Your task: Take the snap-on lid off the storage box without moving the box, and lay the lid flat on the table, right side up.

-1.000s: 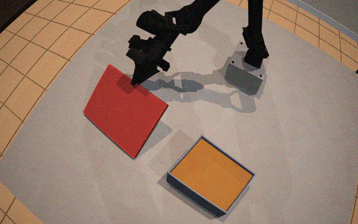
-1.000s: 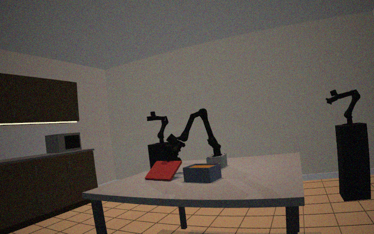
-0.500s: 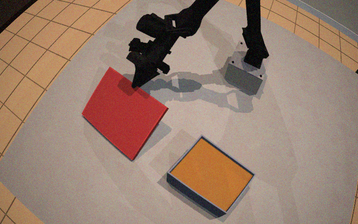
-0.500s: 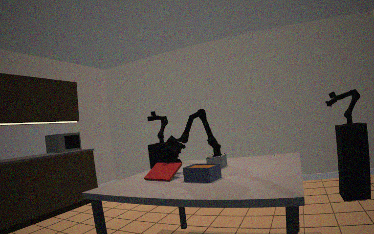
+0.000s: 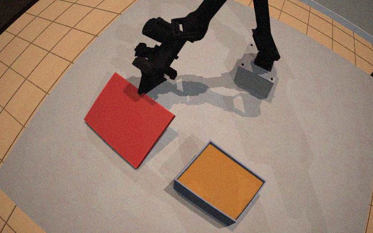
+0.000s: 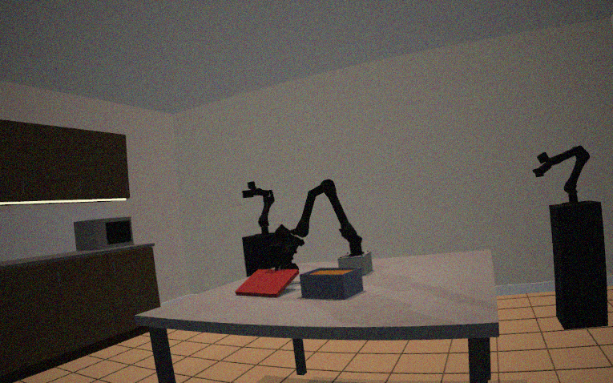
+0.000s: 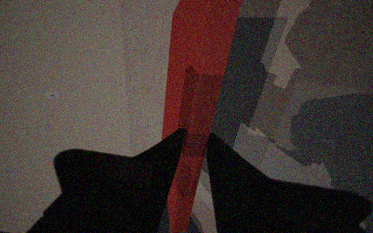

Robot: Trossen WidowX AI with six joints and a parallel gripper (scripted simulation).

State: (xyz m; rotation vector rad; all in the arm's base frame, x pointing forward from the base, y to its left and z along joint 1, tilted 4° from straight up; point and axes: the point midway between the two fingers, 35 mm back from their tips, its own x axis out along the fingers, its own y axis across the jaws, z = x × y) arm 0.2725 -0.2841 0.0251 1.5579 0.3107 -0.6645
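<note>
My gripper tip is 80 mm short of the lid, 30 mm above it and 20 mm to the left of it. Round my gripper tip: storage box: 310 mm to the left, 140 mm ahead, 30 mm below.
</note>
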